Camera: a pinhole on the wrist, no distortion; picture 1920 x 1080 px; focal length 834.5 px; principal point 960.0 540.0 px. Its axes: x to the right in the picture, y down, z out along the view. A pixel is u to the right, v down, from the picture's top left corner.
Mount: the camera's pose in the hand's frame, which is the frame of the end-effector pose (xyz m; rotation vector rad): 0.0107 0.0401 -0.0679 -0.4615 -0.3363 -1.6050
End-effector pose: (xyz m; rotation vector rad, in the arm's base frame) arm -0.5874 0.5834 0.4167 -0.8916 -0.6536 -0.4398
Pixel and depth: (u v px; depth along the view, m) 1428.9 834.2 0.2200
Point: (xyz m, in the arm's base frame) -0.5551 0.7398 0.5514
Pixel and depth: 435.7 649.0 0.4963
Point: -0.2313 1.0507 0.2973
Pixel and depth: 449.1 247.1 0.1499
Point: -0.4930 0.7135 0.2990
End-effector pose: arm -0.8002 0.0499 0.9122 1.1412 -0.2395 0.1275
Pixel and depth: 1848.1 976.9 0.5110
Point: -0.5422 -0.6148 1.0459
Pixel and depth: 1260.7 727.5 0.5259
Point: -0.7223 -0.3392 1.2452
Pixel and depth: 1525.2 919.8 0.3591
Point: -0.6523 -0.2826 1.0882
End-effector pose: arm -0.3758 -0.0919 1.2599 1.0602 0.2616 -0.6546
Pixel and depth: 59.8 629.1 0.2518
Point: -0.0773 -0.0079 1.5172
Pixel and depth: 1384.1 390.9 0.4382
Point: -0.4120 -0.4298 1.5286
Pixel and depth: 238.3 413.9 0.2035
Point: -0.1924 -0.0226 1.4807
